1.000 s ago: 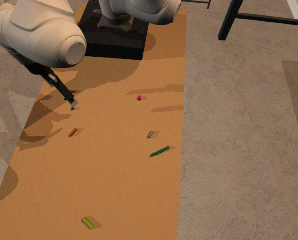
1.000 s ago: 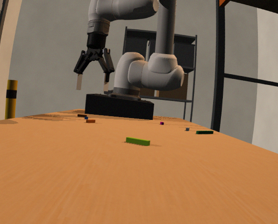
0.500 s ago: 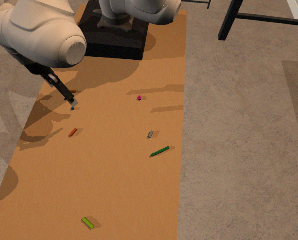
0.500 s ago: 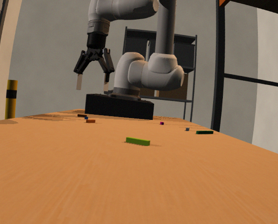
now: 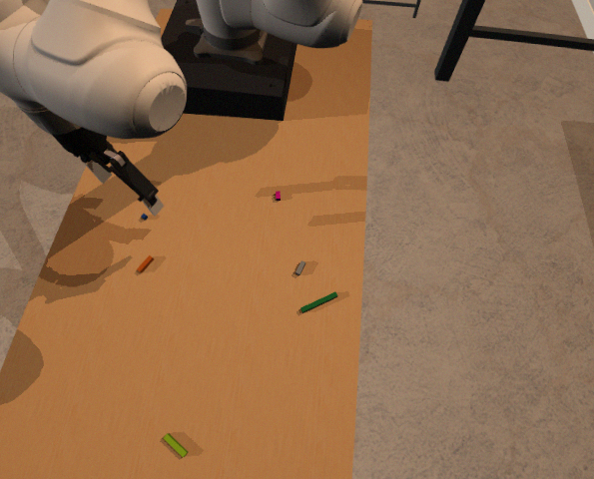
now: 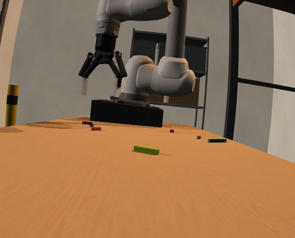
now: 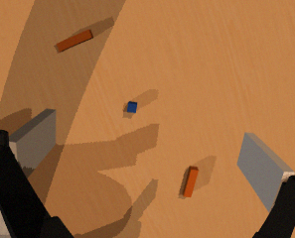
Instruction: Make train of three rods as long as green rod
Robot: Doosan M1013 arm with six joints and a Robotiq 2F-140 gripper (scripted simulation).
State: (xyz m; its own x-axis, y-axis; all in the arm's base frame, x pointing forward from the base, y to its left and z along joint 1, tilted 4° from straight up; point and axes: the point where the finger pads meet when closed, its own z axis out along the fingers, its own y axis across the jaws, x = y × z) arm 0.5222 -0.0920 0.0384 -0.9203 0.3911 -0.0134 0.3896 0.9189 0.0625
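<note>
The grey rod is 360 mm to the left of my hand, 120 mm below it and 70 mm ahead of it. Round my hand: green rod (410 mm to the left, 140 mm ahead, 120 mm below); magenta rod (280 mm to the left, 120 mm below, 100 mm behind); blue rod (120 mm below, 20 mm to the right).
</note>
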